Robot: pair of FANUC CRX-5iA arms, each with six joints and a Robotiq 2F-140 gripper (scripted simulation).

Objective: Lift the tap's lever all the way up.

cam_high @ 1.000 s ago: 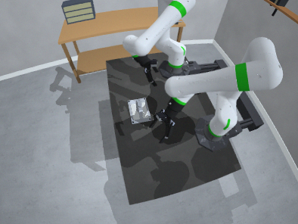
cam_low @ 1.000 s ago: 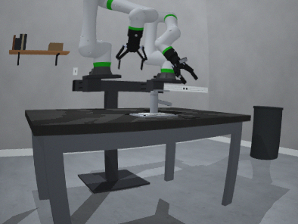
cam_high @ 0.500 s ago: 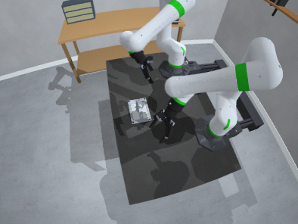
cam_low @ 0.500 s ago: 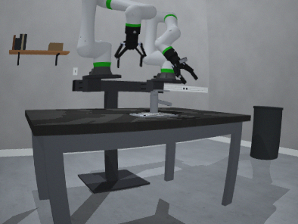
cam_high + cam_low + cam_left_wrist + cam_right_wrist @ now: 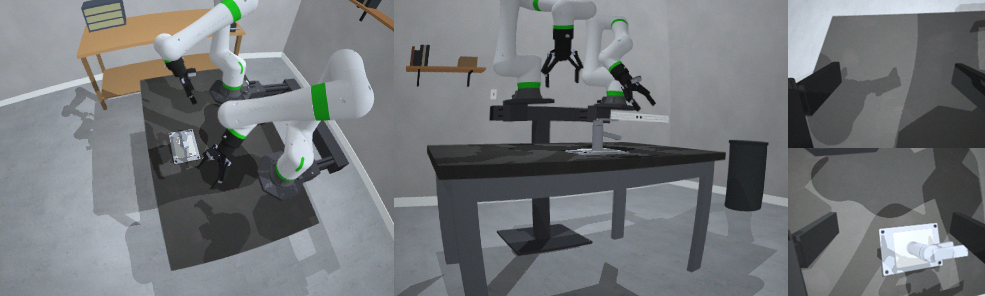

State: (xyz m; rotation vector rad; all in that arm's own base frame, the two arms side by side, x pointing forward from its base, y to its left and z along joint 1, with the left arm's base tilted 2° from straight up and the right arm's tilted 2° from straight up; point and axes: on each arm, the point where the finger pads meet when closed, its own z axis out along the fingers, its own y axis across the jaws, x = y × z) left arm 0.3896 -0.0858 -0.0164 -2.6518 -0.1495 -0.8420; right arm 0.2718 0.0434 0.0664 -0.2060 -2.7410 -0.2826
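The lever lies 10 mm ahead of my left hand, 290 mm to the right of it and 80 mm below it. Also, from my left hand: tap (10 mm ahead, 320 mm to the right, 130 mm below); then white base plate (10 mm ahead, 350 mm to the right, 230 mm below).
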